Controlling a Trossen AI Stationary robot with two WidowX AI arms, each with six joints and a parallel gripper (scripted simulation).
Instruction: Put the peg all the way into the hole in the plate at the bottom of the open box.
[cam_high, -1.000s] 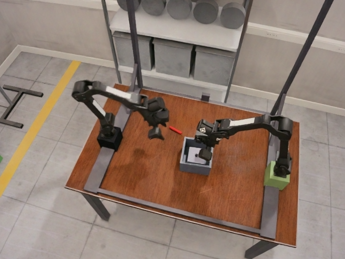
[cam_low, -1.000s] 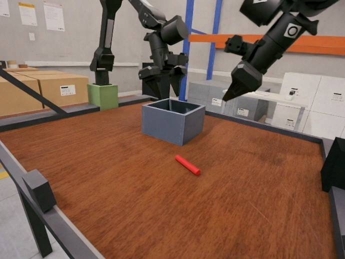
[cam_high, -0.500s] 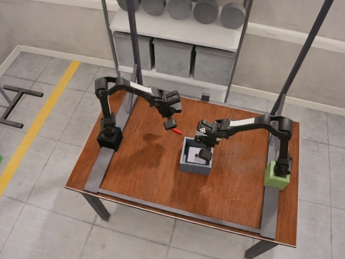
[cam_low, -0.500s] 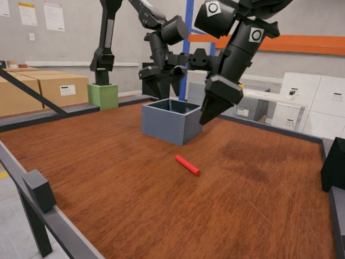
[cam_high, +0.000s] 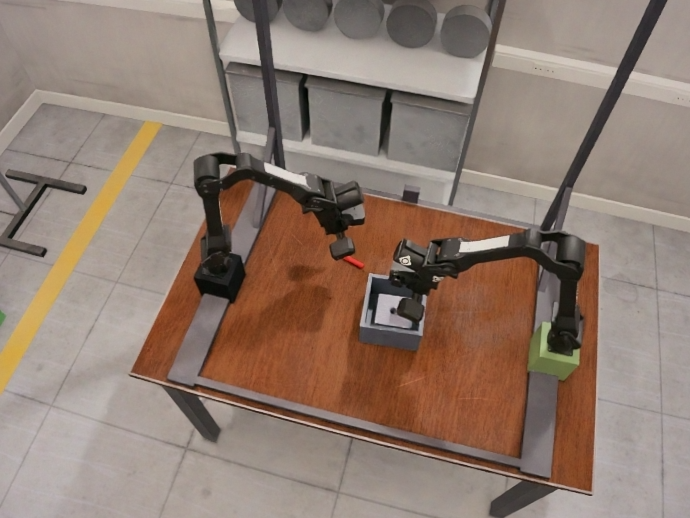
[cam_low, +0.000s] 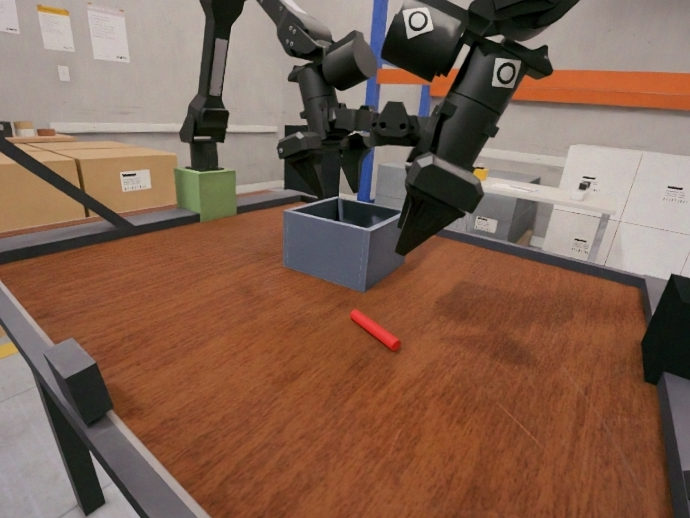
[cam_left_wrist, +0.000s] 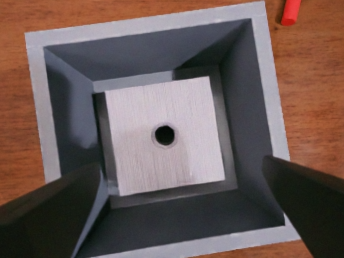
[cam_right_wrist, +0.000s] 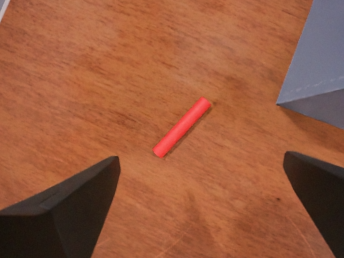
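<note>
Right now the red peg is 150 mm below my right hand, 20 mm to the left of it and 20 mm behind it. From my right hand the other things lie so: plate (180 mm to the left, 140 mm ahead, 110 mm below); then grey box (180 mm to the left, 140 mm ahead, 130 mm below).
</note>
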